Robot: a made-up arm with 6 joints.
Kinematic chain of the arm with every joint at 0, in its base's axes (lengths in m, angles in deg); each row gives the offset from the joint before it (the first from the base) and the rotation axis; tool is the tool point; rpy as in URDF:
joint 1: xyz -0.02 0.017 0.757 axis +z
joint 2: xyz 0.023 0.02 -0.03 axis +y
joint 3: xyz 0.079 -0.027 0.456 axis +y
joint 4: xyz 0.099 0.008 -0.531 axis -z
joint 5: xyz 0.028 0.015 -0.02 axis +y
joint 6: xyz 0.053 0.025 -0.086 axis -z
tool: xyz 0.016 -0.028 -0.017 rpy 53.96 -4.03 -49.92
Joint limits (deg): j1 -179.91..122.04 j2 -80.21..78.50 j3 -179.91..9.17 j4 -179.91..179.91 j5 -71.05..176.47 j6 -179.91..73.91
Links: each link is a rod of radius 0.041 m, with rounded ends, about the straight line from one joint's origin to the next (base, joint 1, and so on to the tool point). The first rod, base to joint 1, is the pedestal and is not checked.
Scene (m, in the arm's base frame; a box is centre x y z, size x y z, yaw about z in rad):
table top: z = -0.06
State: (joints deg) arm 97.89 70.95 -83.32 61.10 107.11 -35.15
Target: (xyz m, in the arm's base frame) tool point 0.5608 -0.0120 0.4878
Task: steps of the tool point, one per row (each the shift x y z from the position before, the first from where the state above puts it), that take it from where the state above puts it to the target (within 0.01 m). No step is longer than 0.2 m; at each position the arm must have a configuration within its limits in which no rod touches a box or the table.
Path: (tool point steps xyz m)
1: 0.1617 0.0192 0.0345
2: 0.1596 -0.0212 0.0340
3: 0.1473 -0.0594 0.0334
4: 0.1256 -0.0925 0.0327
5: 0.0968 -0.1185 0.0318
6: 0.0629 -0.1356 0.0309
7: 0.0263 -0.1431 0.0298
8: -0.0100 -0.1408 0.0285

